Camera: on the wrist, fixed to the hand. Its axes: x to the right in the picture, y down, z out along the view.
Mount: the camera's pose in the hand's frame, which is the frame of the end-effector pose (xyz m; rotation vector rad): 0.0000 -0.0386 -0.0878 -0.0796 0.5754 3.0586
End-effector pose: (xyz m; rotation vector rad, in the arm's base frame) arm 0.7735 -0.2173 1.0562 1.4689 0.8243 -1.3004
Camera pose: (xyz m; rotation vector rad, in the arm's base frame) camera 0.7655 -0.1225 1.0439 1.0410 -1.1801 1.4352
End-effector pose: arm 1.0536 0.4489 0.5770 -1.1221 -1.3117 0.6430
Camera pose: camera 1.1293 0.4106 0.6218 1.7899 -1.6266 -1.4024
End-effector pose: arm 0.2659 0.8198 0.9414 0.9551 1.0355 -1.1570
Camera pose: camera 0.2160 0.8980 0.9169 1.3079 -0.6850 1.7040
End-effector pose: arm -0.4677 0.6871 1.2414 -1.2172 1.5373 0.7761
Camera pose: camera -0.4577 0.5967 1.2719 -1.3524 -1.4550 -1.0270
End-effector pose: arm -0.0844 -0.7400 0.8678 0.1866 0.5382 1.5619
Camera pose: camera -0.0882 -0.7602 0.7741 -0.2007 -0.0637 -1.5358
